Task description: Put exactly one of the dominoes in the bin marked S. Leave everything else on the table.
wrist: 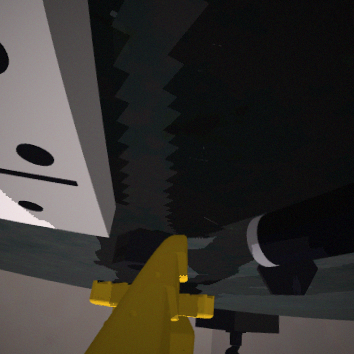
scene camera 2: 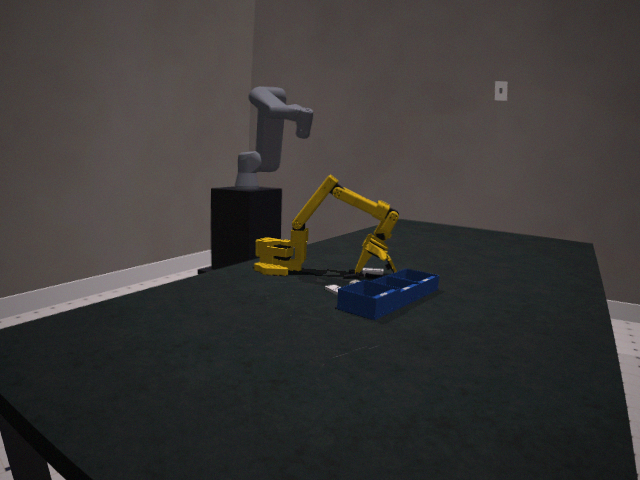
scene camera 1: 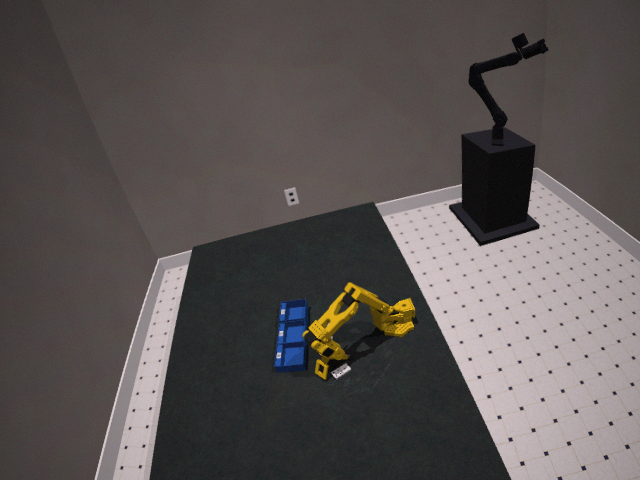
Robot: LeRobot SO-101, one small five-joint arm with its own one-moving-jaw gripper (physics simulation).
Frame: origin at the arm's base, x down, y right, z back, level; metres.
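Seen in the pictures: hand, tool point: (wrist: 186,251) (scene camera 2: 356,273) (scene camera 1: 346,357); arm's base, link origin: (scene camera 2: 285,271) (scene camera 1: 390,325).
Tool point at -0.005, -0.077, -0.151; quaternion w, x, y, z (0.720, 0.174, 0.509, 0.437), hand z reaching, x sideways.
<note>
Offsets run from my tool point to a thing's top centre, as dx, dy, dz. "spot": to the spot under its first point.
A white domino @[-0.003, -0.043, -0.022] (scene camera 1: 340,370) (scene camera 2: 373,271) (wrist: 50,115) lies flat on the dark table and fills the upper left of the wrist view. My gripper (scene camera 2: 376,270) is open and low over the table. Its jaws stand either side of this domino in scene camera 2's view, with nothing held. In the wrist view one yellow jaw (wrist: 150,295) shows, its tip just right of the domino's near corner. Two more white dominoes, one @[-0.003, +0.145, -0.027] (scene camera 2: 332,288) and another @[-0.003, +0.077, -0.052] (scene camera 2: 354,282) partly hidden, lie by the blue bins. The three joined blue bins @[-0.035, +0.119, -0.141] (scene camera 1: 290,369) (scene camera 2: 356,303) bear white labels, too small to read.
A black cylinder @[spot: -0.003, -0.001, -0.035] (wrist: 305,235) with a pale end lies right of the jaw in the wrist view. A dark hex nut @[-0.009, +0.033, -0.003] (wrist: 289,278) is beside it. The long blue bin row stands close beside the gripper. Other robot arms stand on black pedestals (scene camera 1: 498,186) (scene camera 2: 246,227) off the table.
</note>
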